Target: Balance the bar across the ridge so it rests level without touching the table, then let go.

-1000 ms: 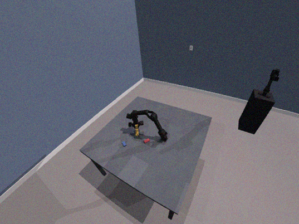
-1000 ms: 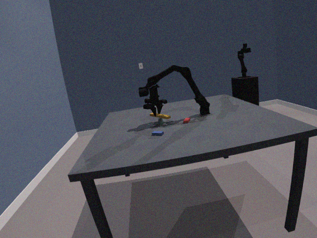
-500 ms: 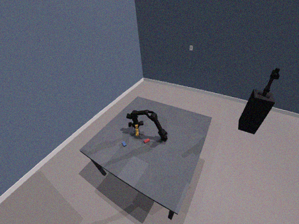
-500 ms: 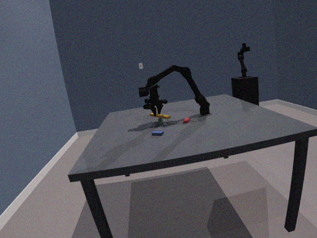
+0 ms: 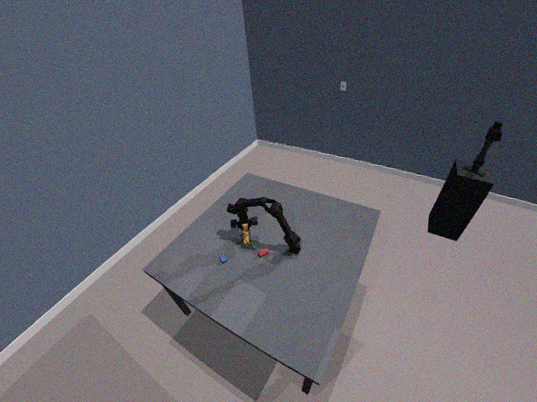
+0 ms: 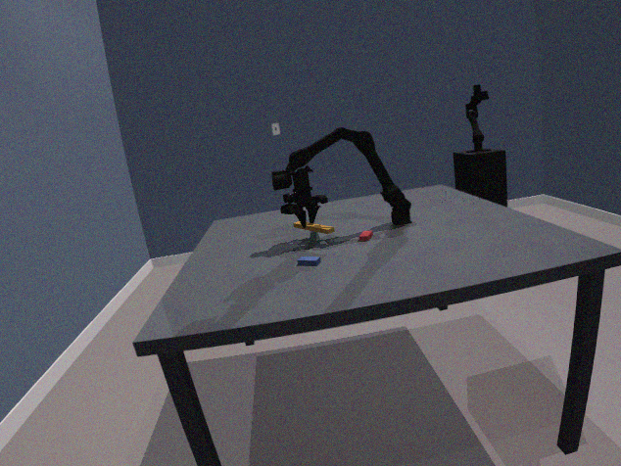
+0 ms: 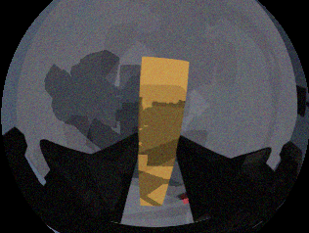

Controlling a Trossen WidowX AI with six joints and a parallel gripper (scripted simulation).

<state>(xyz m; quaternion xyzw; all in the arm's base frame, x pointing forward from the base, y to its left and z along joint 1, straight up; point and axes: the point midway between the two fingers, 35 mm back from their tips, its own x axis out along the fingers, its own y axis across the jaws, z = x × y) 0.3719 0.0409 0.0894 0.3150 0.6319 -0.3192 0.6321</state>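
Right now my gripper tip is 20 mm to the right of the yellow bar and 20 mm past it. Round my gripper tip: red block (200 mm behind, 80 mm to the left, 50 mm below); then blue block (250 mm to the left, 50 mm below, 20 mm ahead).
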